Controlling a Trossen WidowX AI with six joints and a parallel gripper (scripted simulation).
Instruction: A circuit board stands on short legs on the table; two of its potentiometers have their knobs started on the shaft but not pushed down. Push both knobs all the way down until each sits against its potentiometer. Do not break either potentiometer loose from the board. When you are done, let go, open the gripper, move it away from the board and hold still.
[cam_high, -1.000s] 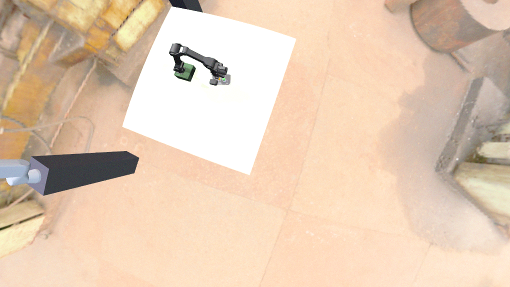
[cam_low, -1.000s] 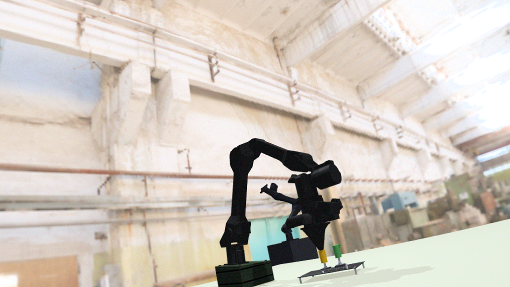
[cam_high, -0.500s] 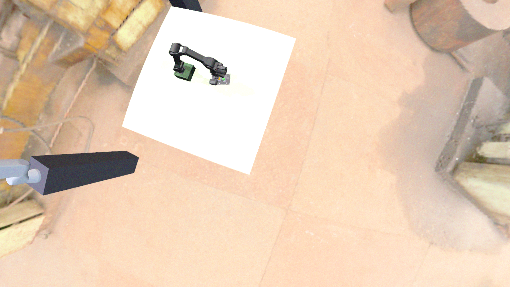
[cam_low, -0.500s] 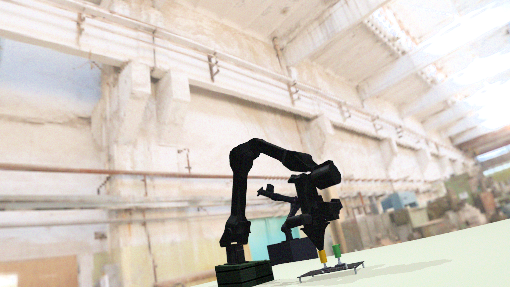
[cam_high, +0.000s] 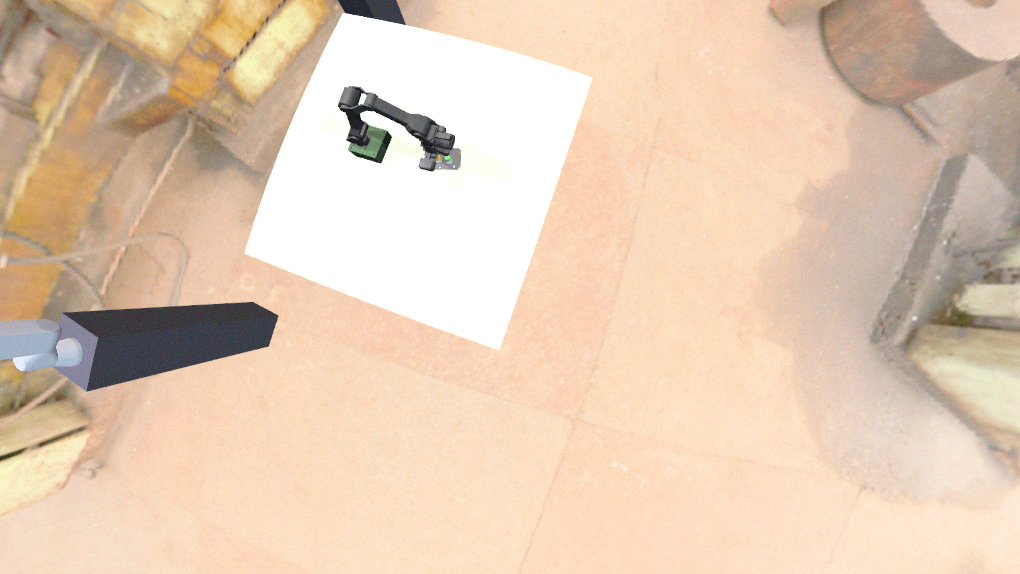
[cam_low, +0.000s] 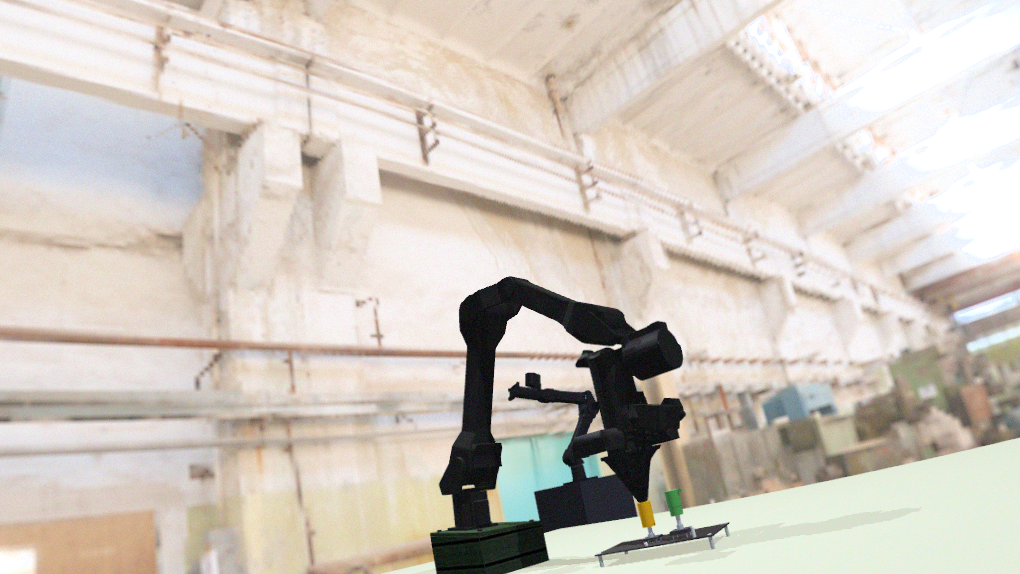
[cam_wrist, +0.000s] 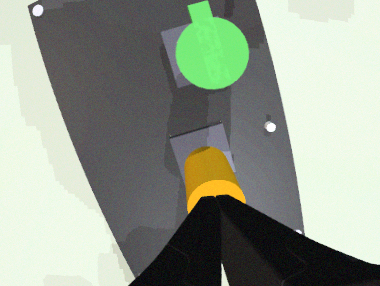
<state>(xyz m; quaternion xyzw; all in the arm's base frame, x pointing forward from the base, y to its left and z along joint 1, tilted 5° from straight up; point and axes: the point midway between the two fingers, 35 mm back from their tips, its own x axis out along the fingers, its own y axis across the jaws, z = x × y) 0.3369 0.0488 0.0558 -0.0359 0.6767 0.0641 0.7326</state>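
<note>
The green knob is 50 mm ahead of my gripper tip, 10 mm to the left of it and 10 mm below it. The rest, counted from my gripper tip: orange knob: 20 mm below.
</note>
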